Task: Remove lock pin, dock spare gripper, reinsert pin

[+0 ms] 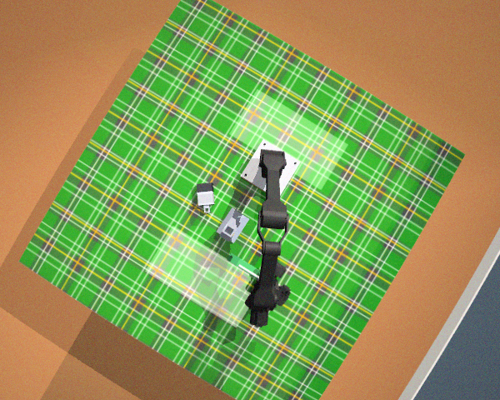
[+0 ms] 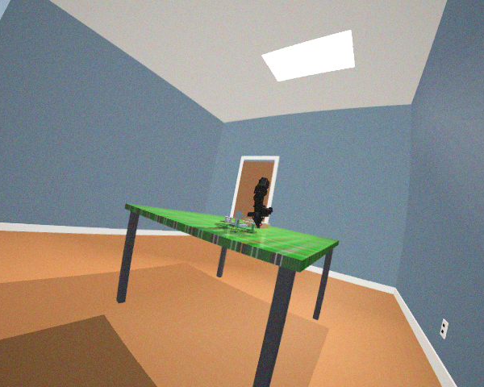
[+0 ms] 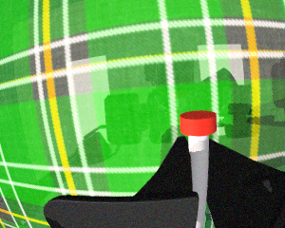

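Right now the green translucent block is 100 mm to the right of my gripper tip and 10 mm behind it. From my gripper tip the other things lie so: spare gripper (350 mm to the right, 170 mm behind); socket (210 mm to the right, 110 mm behind, 30 mm above).
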